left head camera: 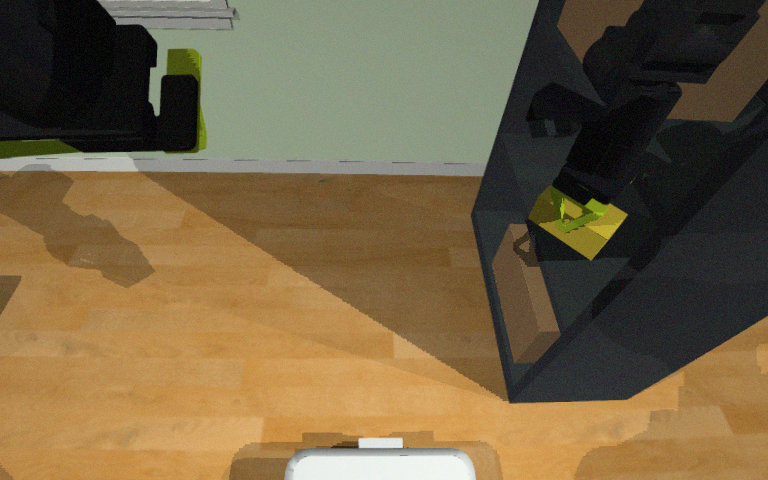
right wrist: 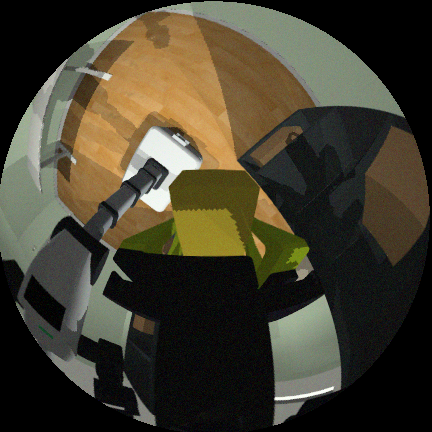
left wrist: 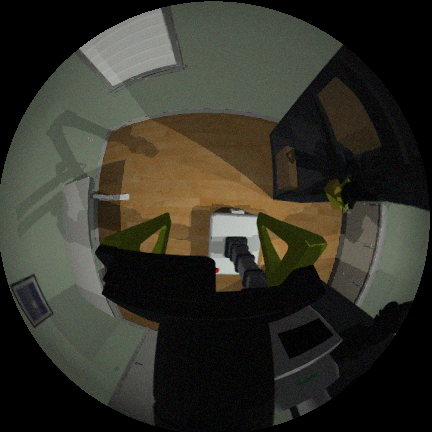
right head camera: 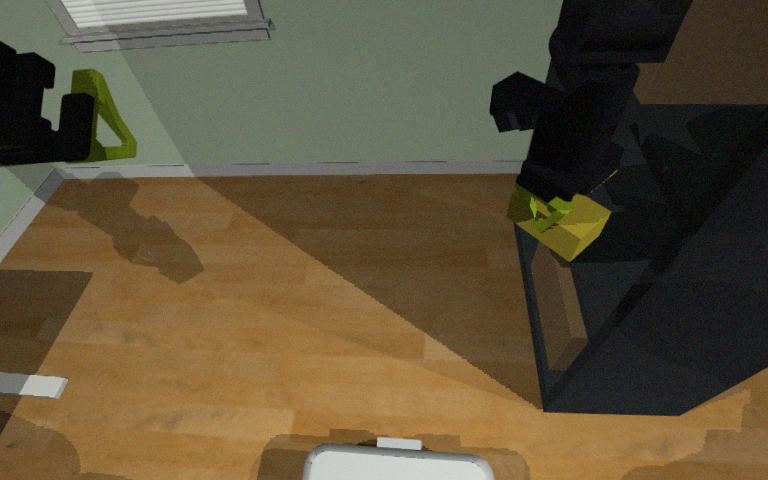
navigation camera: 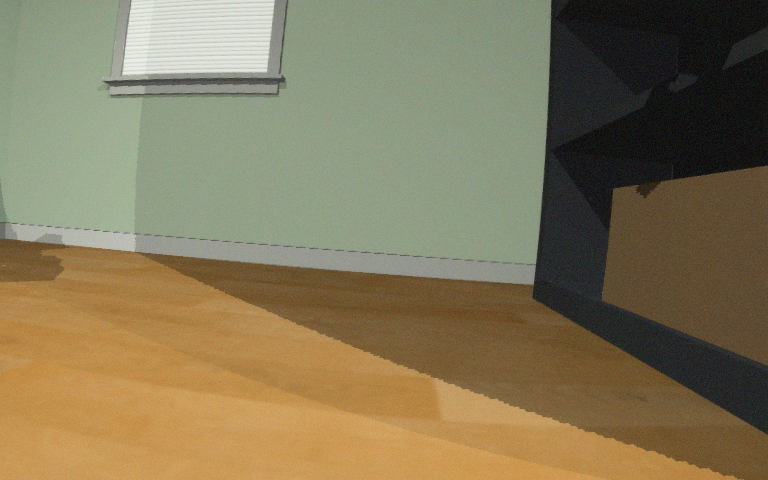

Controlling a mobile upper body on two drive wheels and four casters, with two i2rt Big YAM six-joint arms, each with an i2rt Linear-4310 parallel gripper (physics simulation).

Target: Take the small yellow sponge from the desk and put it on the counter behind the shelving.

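Places are measured from the left arm's base along level axes (x left, y back, z up), in millimetres.
Where they show: left gripper, fingertip midpoint: [left head camera: 142,142] [left wrist: 213,216] [right head camera: 85,152]; right gripper, fingertip midpoint: [left head camera: 571,218] [right wrist: 213,217] [left wrist: 333,193] [right head camera: 552,216].
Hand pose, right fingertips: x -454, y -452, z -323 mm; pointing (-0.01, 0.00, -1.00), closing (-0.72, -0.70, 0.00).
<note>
After its pixels a point has its place.
The small yellow sponge [left head camera: 591,246] {x -462, y -399, z -317 mm} [right head camera: 591,219] {x -487, y -423, z -294 mm} [right wrist: 210,232] {x -449, y -455, z -294 mm} is held in the air by my right gripper [left head camera: 577,213] {x -454, y -452, z -323 mm} [right head camera: 549,217] {x -454, y -452, z -323 mm}, which is shut on it. In both head views it overlaps the dark shelving [left head camera: 685,300] {x -880, y -514, z -655 mm} [right head camera: 690,328] {x -859, y -514, z -745 mm} [navigation camera: 651,346] {x -700, y -881, z -1374 mm}; I cannot tell how far apart they are. My left gripper [left wrist: 213,216] {x 7, y -350, z -129 mm} is open and empty, its green fingers wide apart. A grey-brown front with a pale edge [left wrist: 357,240] {x -2284, y -50, z -940 mm} stands against the wall beyond the shelving in the left wrist view; I cannot tell if it is the counter.
Brown boxes [left head camera: 518,300] {x -721, y -800, z -1161 mm} [right head camera: 552,316] {x -721, y -770, z -1193 mm} [navigation camera: 685,266] {x -720, y -854, z -1220 mm} stand in the shelving. My white base [left head camera: 379,466] {x -220, y -272, z -1150 mm} [right head camera: 396,466] {x -224, y -273, z -1150 mm} is at the bottom of the head views. A white desk [left wrist: 77,215] {x 1316, y -250, z -690 mm} with a floor foot [left wrist: 112,197] is at the left in the left wrist view. A window [navigation camera: 198,39] {x 785, y -1697, z -391 mm} is in the green wall.
</note>
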